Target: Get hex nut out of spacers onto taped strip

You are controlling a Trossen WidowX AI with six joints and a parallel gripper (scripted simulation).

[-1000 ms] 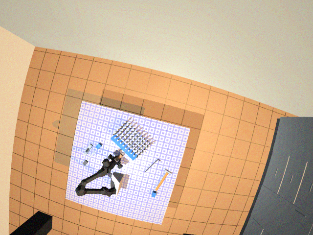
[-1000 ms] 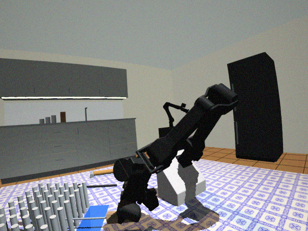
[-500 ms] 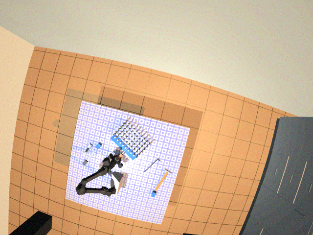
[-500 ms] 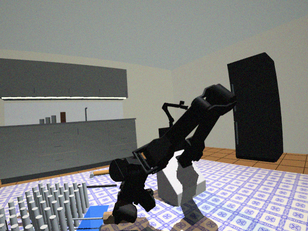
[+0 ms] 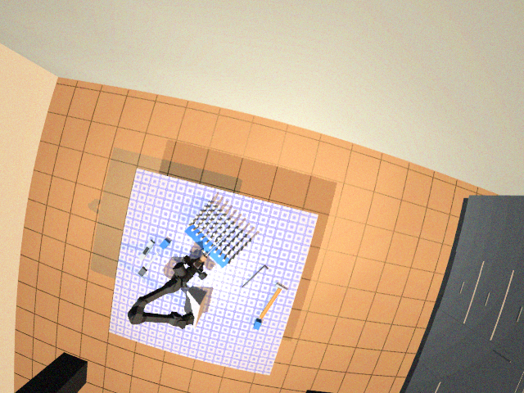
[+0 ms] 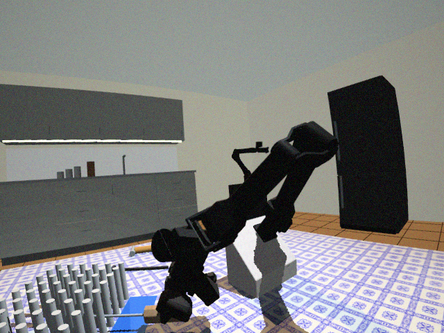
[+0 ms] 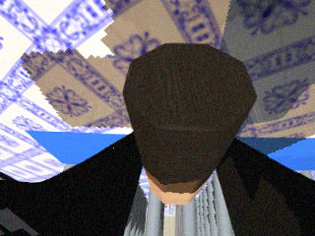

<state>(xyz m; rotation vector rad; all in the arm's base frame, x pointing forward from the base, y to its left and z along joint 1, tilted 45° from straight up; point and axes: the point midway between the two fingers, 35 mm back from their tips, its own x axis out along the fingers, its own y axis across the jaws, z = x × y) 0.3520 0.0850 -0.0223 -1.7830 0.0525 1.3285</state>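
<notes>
My gripper tip is 90 mm short of the blue taped strip, 10 mm to the left of it and 30 mm above it.
</notes>
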